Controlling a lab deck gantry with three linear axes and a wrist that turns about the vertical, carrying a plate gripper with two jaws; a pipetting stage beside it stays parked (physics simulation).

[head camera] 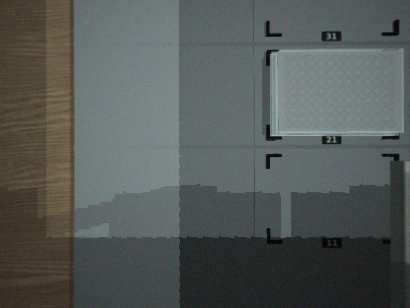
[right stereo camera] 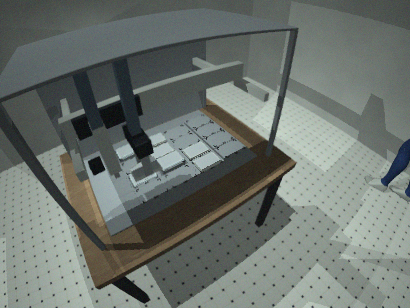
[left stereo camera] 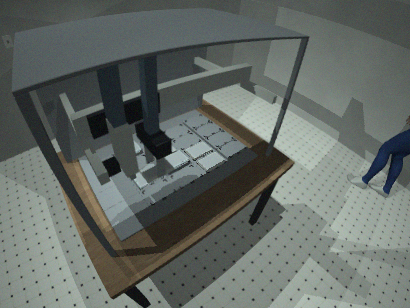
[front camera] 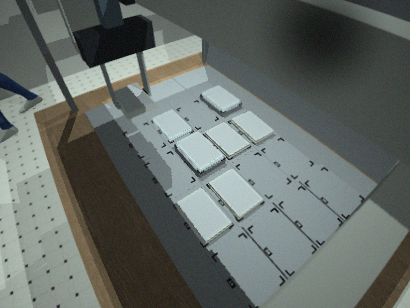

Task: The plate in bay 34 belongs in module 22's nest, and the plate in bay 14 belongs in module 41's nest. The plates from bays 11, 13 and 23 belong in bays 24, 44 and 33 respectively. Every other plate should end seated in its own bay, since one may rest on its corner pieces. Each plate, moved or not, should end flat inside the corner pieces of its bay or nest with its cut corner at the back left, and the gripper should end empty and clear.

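Places are measured from the robot's base along level axes (x back, y up, z left), in millimetres.
Pixels of known places: gripper, fingertip midpoint: (right stereo camera: pixel 145 168) (left stereo camera: pixel 156 168) (front camera: pixel 132 99); robot's base, origin of the base link: (head camera: pixel 270 239) (right stereo camera: pixel 144 202) (left stereo camera: pixel 152 204) (front camera: pixel 124 134).
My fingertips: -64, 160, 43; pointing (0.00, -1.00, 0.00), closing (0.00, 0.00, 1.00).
Ahead of a thing's pixels: the offset from my fingertips to its top centre, as dx, dy, dz. "spot": to the spot under its first point.
My gripper (front camera: pixel 133 100) is shut on the plate from bay 11 @(spot: -26, +7, -13) (front camera: pixel 131 103) (head camera: pixel 400 210), a shaded grey block held above the deck; its side cuts into the right edge of the head view. Bay 11 (head camera: pixel 331 243) shows corner pieces without a plate. Other plates are pale: bay 21 @(spot: -6, -146, +103) (front camera: pixel 171 124) (head camera: pixel 337 92), raised module 22 @(-164, -127, +106) (front camera: pixel 199 151), bay 32 @(spot: -172, -146, +210) (front camera: pixel 227 139), bay 42 @(spot: -175, -143, +312) (front camera: pixel 251 126), module 41 @(+0, -127, +320) (front camera: pixel 220 98) at the back left, bay 13 @(spot: -339, -146, -2) (front camera: pixel 204 216) and bay 23 @(spot: -337, -146, +99) (front camera: pixel 235 194). Fine seating and cut corners are too small to tell.
The pale parked pipetting stage (left stereo camera: pixel 122 150) (right stereo camera: pixel 107 150) hangs beside the gripper's column. A wooden border (front camera: pixel 65 200) surrounds the deck, under a canopy with dark posts (left stereo camera: pixel 287 95). A person's legs (left stereo camera: pixel 385 162) show on the floor outside.
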